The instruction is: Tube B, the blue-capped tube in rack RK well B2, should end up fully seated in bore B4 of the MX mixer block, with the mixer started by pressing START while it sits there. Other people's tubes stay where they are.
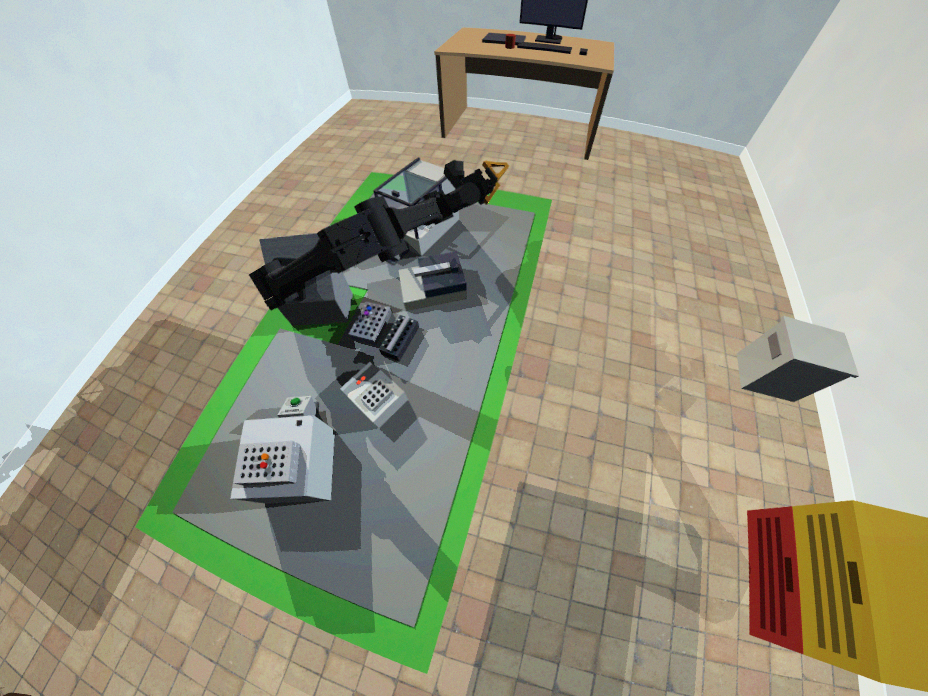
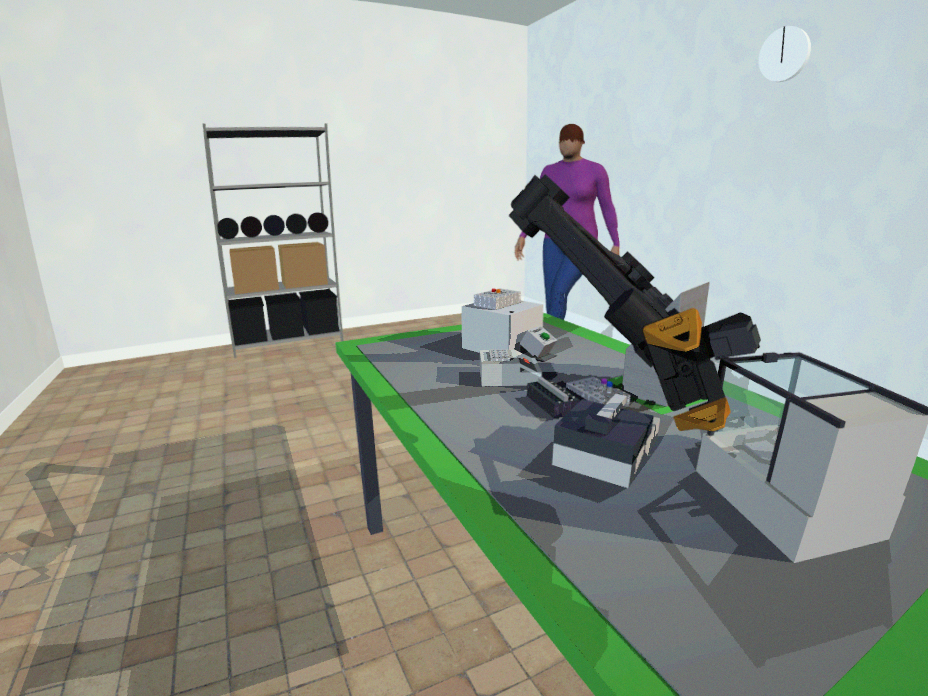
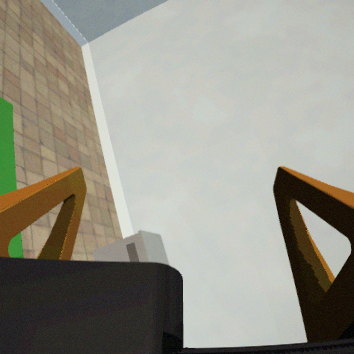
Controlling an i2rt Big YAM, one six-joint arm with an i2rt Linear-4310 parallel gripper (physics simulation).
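Frame: origin at the arm's base, x up, y back, z right, level; centimetres.
Where they show: gripper, fingertip midpoint: [image 1: 503, 174] [image 2: 705, 389] [image 3: 179, 177].
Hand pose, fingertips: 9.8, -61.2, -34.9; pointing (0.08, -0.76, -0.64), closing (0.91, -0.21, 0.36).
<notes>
After its pixels a point has its place, as x, y, z.
My gripper [image 1: 500, 182] @[9.7, -61.2, -34.9] [image 2: 704, 368] @[9.7, -61.2, -34.9] [image 3: 179, 177] @[9.7, -61.2, -34.9] is open and empty, high above the far end of the bench, well away from the tubes. The blue-capped tube [image 1: 368, 307] @[-11.5, -20.9, 1.7] [image 2: 608, 385] @[-12.1, -21.6, 1.7] stands in the grey rack [image 1: 360, 333] @[-15.2, -18.7, 8.8] [image 2: 583, 388] @[-14.0, -23.6, 7.1] near the arm's base, close to a purple-capped tube [image 1: 365, 313] @[-11.6, -20.4, 3.9] [image 2: 603, 381] @[-11.8, -21.2, 3.4]. A large white box [image 1: 316, 449] @[-6.6, -17.8, 45.9] [image 2: 486, 326] @[-8.2, -17.8, 46.7] bears a holed block with orange and red caps. A green button [image 1: 295, 401] @[-9.9, -7.2, 33.4] [image 2: 544, 336] @[-10.2, -7.8, 32.8] is on a small sloped box beside it. The labels are too small to read, so which unit is MX is unclear.
A small white unit [image 1: 384, 418] @[-14.4, -30.7, 35.2] [image 2: 490, 373] @[-13.3, -34.2, 27.5] with a holed block and red parts stands between rack and large box. A dark rack [image 1: 398, 337] @[-12.9, -31.5, 11.3] [image 2: 549, 397] @[-13.4, -34.5, 8.3], a dark-topped device [image 1: 447, 284] @[-9.0, -44.9, -5.6] [image 2: 592, 458] @[-13.3, -48.7, -13.4] and a glass-sided enclosure [image 1: 432, 238] @[-14.0, -37.3, -31.6] [image 2: 854, 479] @[-4.6, -40.9, -49.2] also stand on the bench.
</notes>
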